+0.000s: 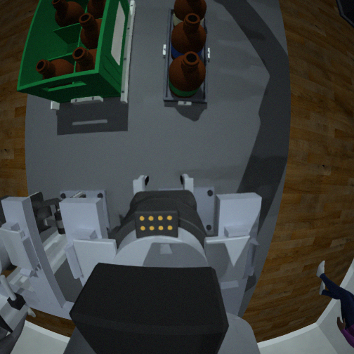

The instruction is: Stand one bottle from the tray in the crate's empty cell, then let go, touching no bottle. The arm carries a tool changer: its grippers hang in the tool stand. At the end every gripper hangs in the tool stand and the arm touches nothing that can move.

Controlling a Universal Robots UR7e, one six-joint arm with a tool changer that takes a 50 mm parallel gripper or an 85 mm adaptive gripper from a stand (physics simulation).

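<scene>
A green crate point(107, 86) stands at the upper left with several brown bottles; its left middle cell is empty. A dark tray point(202, 93) at the top centre holds three upright brown bottles: the front one point(186, 72) has a green label, the middle one point(189, 37) a blue label, and the back one point(190, 7) a pale label. My gripper point(164, 181) is in the tool stand point(82, 215), its two pale fingertips apart with nothing between them. Gold contacts show on its coupling. The black block at the bottom hides whether the arm is joined to it.
Another gripper point(50, 212) with black fingers hangs at the left of the stand. Pale stand uprights rise on both sides of my gripper. The tray and crate are well ahead of the stand. The table's right edge borders a wooden floor, and part of a person point(344, 296) shows at the lower right.
</scene>
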